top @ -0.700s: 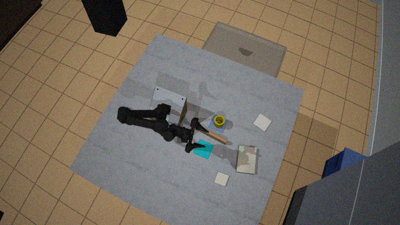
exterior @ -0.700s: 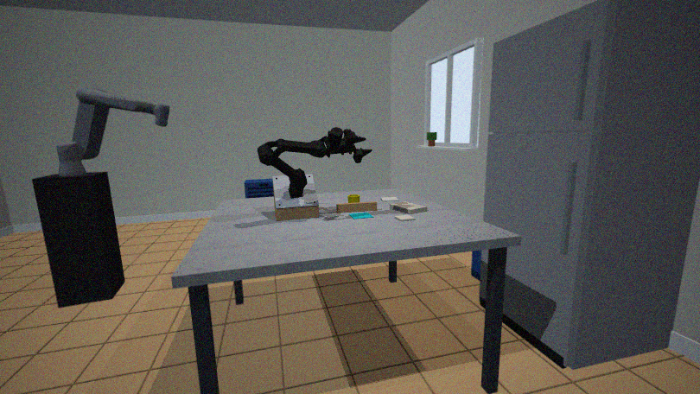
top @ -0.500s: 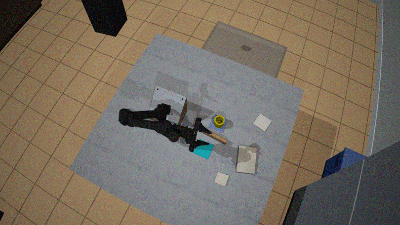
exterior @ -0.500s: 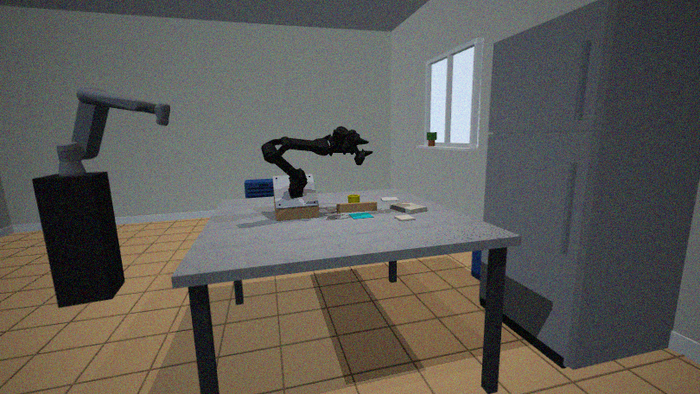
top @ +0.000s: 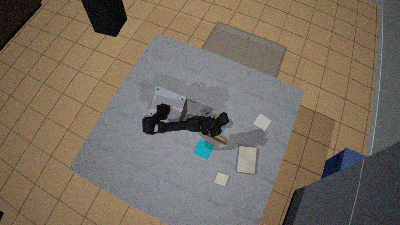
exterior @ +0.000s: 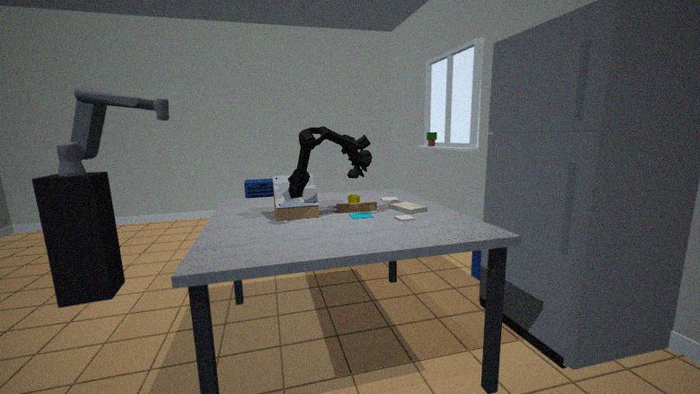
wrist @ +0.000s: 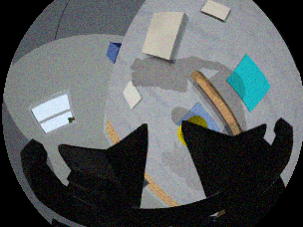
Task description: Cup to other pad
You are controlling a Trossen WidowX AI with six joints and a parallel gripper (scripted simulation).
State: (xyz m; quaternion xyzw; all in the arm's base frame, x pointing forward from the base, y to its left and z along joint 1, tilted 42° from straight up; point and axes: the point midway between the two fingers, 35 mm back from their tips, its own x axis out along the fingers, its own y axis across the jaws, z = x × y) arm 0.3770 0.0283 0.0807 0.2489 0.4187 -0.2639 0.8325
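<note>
Now: gripper tip 17 cm above the yellow cup, 9 cm to the right of it and 4 cm past it. Also, from my gripper tip: blue pad: 21 cm below, 9 cm to the left, 4 cm behind; cyan pad: 21 cm below, 12 cm to the right, 8 cm behind; wooden bar: 19 cm below, 6 cm behind, 1 cm to the right.
</note>
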